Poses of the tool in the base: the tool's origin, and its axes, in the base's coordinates. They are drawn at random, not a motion.
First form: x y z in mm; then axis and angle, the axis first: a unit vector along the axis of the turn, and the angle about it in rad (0 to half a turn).
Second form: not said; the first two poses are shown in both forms.
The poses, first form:
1: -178, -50, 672, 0.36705, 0.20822, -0.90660, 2.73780
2: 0, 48, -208, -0.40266, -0.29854, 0.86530, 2.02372
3: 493, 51, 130, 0.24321, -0.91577, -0.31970, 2.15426
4: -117, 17, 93, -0.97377, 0.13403, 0.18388, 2.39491
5: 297, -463, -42, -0.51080, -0.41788, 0.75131, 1.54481
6: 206, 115, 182, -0.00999, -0.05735, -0.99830, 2.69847
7: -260, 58, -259, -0.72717, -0.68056, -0.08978, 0.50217
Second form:
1: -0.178, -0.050, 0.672, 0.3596, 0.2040, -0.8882, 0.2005
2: 0.000, 0.048, -0.208, -0.3414, -0.2531, 0.7336, 0.5303
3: 0.493, 0.051, 0.130, 0.2142, -0.8064, -0.2815, 0.4739
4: -0.117, 0.017, 0.093, -0.9067, 0.1248, 0.1712, 0.3647
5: 0.297, -0.463, -0.042, -0.3565, -0.2916, 0.5243, 0.7162
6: 0.206, 0.115, 0.182, -0.0097, -0.0559, -0.9739, 0.2198
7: -0.260, 0.058, -0.259, -0.1807, -0.1691, -0.0223, 0.9686
